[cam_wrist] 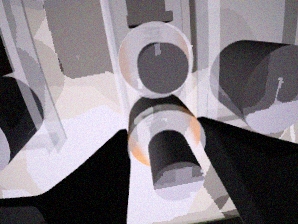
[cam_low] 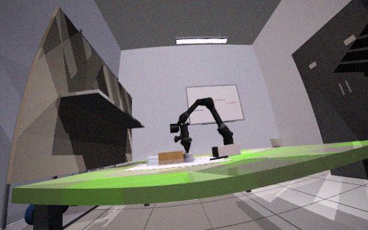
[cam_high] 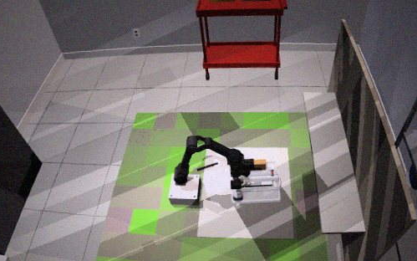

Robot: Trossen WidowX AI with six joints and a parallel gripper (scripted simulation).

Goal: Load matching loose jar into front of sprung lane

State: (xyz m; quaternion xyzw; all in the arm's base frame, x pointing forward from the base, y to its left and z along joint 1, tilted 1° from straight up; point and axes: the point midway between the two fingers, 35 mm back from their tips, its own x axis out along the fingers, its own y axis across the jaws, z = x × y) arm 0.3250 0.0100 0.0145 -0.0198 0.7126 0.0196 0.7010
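Now: gripper tip 150 mm short of the clear lane unit, 40 mm above it and 30 mm to the right of it. From my gripper tip the other things lie so: wooden panel: 620 mm ahead, 340 mm above, 30 mm to the right; thin black stick: 180 mm behind, 150 mm to the left, 50 mm below.
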